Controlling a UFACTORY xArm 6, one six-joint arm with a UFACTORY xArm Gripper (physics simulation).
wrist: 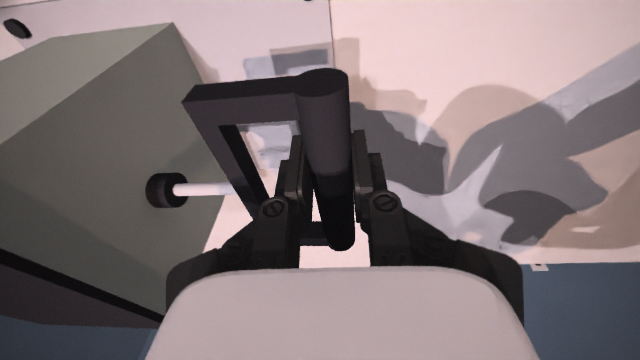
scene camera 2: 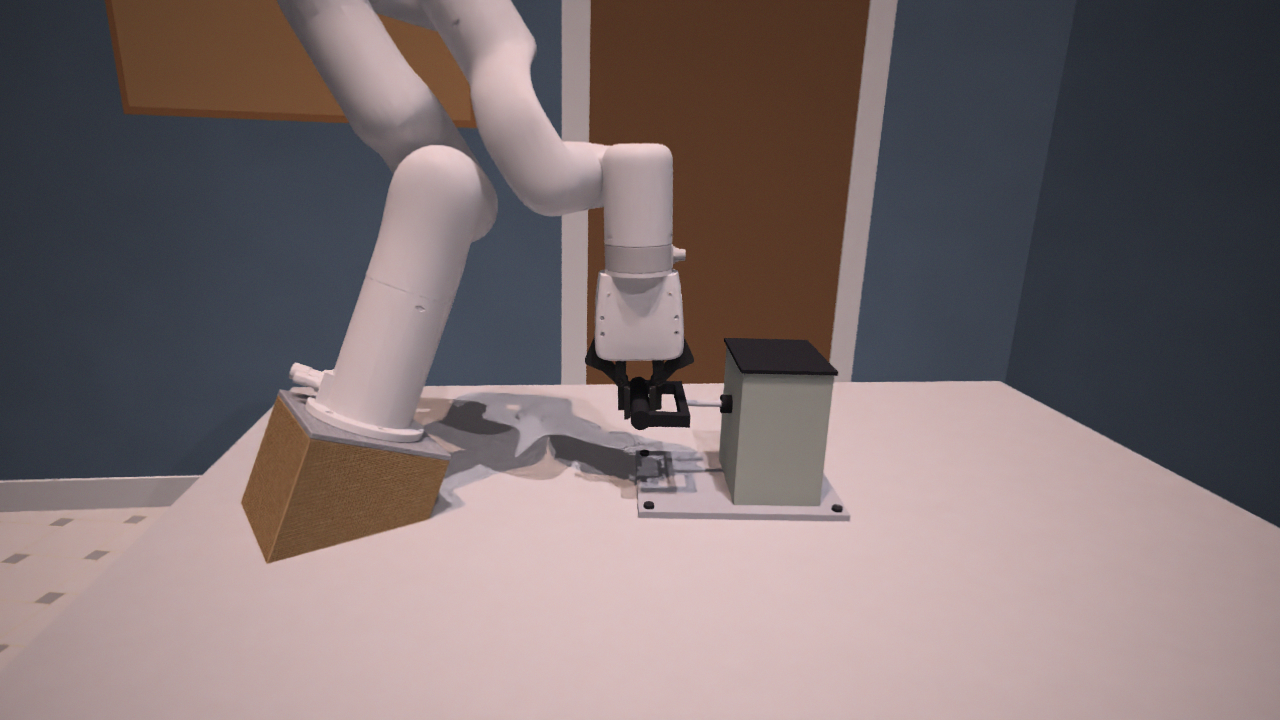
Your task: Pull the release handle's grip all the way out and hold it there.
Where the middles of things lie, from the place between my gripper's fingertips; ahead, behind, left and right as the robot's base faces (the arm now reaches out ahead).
The base plate (scene camera 2: 670,485) is 12 cm ahead of my hand, 9 cm below it and 1 cm to the left of it.
